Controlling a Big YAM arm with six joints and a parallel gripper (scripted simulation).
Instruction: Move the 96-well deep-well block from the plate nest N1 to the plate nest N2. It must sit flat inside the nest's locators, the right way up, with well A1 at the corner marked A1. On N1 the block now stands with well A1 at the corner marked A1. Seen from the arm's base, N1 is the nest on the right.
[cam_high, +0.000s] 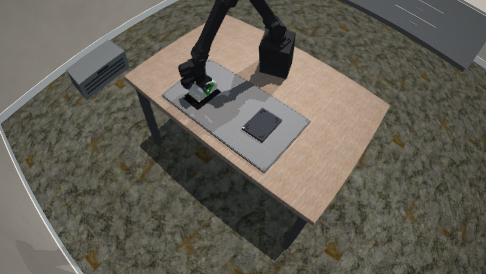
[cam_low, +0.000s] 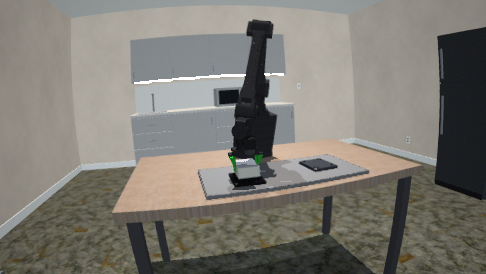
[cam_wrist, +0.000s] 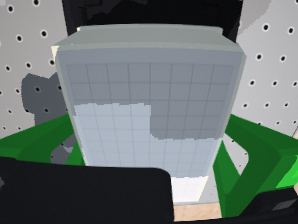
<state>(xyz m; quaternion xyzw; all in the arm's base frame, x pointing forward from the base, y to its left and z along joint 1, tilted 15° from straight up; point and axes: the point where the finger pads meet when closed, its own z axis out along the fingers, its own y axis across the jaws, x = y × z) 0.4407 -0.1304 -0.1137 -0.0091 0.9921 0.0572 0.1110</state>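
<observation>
Now: hand 30 mm above the black plate nest and 10 mm short of it. Also, from my hand: deep-well block 10 mm above.
</observation>
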